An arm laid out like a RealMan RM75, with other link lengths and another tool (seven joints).
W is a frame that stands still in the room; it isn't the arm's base.
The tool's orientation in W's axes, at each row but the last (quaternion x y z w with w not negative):
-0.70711 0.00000 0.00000 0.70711
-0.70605 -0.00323 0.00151 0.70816
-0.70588 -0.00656 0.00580 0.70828
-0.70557 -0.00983 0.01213 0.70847
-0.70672 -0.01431 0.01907 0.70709
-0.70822 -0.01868 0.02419 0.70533
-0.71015 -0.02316 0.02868 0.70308
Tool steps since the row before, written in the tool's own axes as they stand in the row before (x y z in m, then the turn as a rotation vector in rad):
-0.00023 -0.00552 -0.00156 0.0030 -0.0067 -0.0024
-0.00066 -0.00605 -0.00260 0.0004 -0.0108 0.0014
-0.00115 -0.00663 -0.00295 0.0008 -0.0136 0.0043
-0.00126 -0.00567 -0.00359 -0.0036 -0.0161 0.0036
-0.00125 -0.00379 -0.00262 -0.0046 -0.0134 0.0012
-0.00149 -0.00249 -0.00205 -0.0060 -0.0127 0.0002
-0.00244 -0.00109 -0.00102 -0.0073 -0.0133 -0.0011
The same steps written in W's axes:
-0.00023 -0.00156 0.00552 0.0030 -0.0024 0.0067
-0.00066 -0.00262 0.00604 0.0004 0.0014 0.0108
-0.00111 -0.00299 0.00662 0.0007 0.0043 0.0136
-0.00113 -0.00365 0.00566 -0.0037 0.0034 0.0161
-0.00110 -0.00268 0.00380 -0.0046 0.0010 0.0134
-0.00134 -0.00213 0.00251 -0.0059 -0.0001 0.0127
-0.00235 -0.00118 0.00112 -0.0071 -0.0015 0.0134

